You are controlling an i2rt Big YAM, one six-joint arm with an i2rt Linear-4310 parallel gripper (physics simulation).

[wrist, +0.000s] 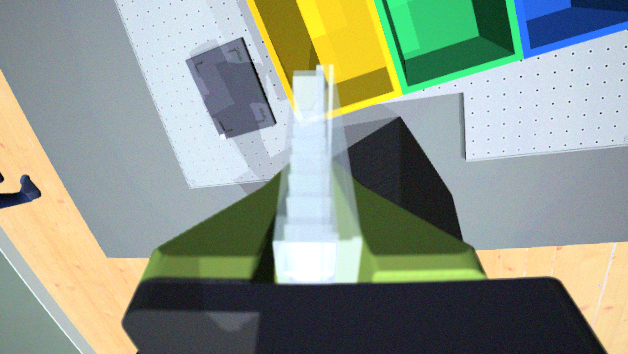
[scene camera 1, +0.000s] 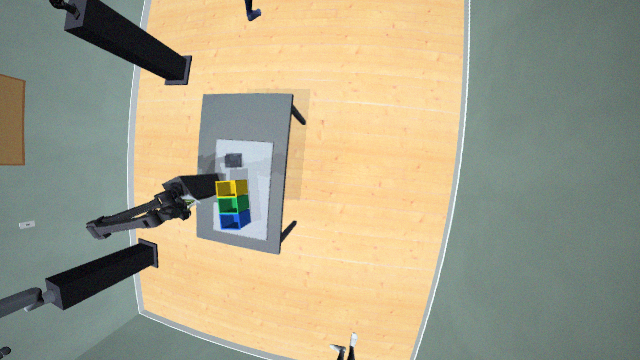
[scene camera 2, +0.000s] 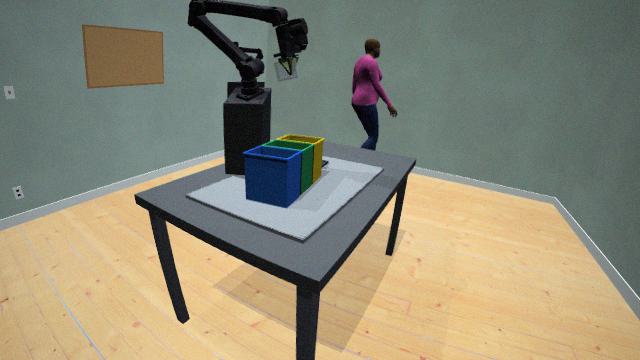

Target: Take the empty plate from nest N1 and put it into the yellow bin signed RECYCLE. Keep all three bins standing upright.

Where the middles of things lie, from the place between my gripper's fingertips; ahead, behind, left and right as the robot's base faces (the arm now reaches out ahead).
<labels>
Now: hand 3 cm past the clear plate [wrist: 317, 239] and 2 cm below it. Also, from my hand: yellow bin [wrist: 356, 45] (3 cm ahead, 5 cm to the left, 37 cm below); blue bin [scene camera 2: 272, 175] (8 cm ahead, 21 cm to the right, 37 cm below); green bin [scene camera 2: 307, 156] (5 cm ahead, 8 cm to the right, 37 cm below).
</labels>
